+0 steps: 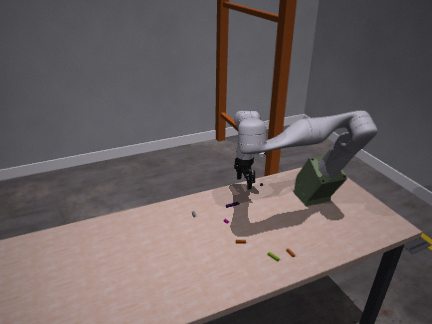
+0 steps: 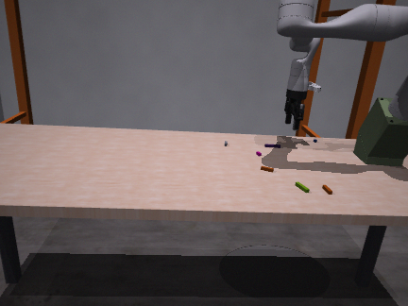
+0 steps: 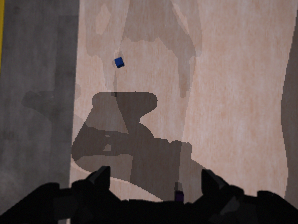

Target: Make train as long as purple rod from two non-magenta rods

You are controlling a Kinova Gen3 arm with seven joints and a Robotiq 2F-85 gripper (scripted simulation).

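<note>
My gripper is now 130 mm past the blue rod, 80 mm above it and 50 mm to the left of it. Round my hand: magenta rod 150 mm ahead, 120 mm to the left, 80 mm below; then purple rod 80 mm below, 70 mm ahead, 30 mm to the left; then grey rod 260 mm ahead, 80 mm below, 20 mm to the left.
</note>
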